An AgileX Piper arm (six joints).
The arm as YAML. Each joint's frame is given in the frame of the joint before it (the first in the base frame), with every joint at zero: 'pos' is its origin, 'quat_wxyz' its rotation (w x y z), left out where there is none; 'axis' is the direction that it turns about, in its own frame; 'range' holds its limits. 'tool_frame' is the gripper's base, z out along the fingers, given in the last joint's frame.
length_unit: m
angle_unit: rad
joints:
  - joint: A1
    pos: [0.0, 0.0, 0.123]
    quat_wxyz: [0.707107, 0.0, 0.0, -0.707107]
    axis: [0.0, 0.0, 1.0]
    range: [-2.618, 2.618]
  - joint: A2
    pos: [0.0, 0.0, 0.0]
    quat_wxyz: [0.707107, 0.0, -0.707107, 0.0]
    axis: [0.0, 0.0, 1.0]
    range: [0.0, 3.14]
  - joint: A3
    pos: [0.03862, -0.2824, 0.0]
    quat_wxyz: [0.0, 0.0, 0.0, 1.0]
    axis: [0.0, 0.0, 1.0]
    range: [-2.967, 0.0]
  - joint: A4
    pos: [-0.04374, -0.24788, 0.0]
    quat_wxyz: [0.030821, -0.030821, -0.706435, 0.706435]
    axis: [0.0, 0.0, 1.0]
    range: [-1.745, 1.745]
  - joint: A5
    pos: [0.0, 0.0, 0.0]
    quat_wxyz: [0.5, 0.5, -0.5, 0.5]
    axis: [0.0, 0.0, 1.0]
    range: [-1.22, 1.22]
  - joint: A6
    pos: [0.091, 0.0, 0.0]
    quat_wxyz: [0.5, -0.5, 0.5, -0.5]
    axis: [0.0, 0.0, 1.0]
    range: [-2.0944, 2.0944]
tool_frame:
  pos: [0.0, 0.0, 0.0]
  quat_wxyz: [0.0, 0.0, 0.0, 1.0]
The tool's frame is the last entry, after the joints.
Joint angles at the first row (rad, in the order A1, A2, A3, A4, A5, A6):
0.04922, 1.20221, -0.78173, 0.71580, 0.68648, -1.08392
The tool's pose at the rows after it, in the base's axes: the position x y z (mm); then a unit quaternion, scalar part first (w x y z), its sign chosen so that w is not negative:
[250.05, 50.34, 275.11, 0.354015, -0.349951, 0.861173, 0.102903]
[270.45, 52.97, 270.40, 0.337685, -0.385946, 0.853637, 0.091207]
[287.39, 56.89, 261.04, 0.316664, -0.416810, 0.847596, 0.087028]
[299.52, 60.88, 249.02, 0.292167, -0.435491, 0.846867, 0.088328]
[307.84, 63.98, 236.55, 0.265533, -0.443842, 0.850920, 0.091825]
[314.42, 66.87, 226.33, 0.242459, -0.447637, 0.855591, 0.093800]
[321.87, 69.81, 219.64, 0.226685, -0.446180, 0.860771, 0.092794]
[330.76, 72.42, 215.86, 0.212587, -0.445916, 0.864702, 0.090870]
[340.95, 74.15, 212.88, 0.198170, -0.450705, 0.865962, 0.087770]
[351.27, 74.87, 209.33, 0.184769, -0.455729, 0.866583, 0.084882]
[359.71, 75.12, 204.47, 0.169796, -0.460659, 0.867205, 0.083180]
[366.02, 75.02, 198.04, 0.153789, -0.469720, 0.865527, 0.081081]
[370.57, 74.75, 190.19, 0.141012, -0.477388, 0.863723, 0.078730]
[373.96, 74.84, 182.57, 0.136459, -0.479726, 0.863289, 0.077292]
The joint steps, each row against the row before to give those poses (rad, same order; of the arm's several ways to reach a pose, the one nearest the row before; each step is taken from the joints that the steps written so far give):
0.00871, 0.08441, -0.07508, -0.04677, 0.00011, -0.03960
0.00917, 0.08736, -0.06745, -0.03352, 0.01142, -0.04733
0.01205, 0.08129, -0.05147, -0.02630, 0.01319, -0.03831
0.01279, 0.06836, -0.03366, -0.02697, 0.01221, -0.00945
0.01096, 0.05645, -0.02251, -0.03110, 0.01339, 0.01624
0.01096, 0.04621, -0.02071, -0.03203, 0.01146, 0.02713
0.01093, 0.04046, -0.02798, -0.03149, 0.00638, 0.03804
0.00854, 0.04020, -0.04136, -0.03419, 0.01733, 0.03836
0.00482, 0.04324, -0.05089, -0.03507, 0.02694, 0.02556
0.00117, 0.04370, -0.05056, -0.02940, 0.02680, 0.01632
0.00027, 0.04027, -0.04203, -0.02570, 0.02651, 0.01184
0.00029, 0.03630, -0.03100, -0.02384, 0.02281, -0.00094
0.00029, 0.03114, -0.01718, -0.01761, 0.00837, -0.00561
0.00025, 0.02365, -0.00517, -0.00429, -0.01069, -0.00564

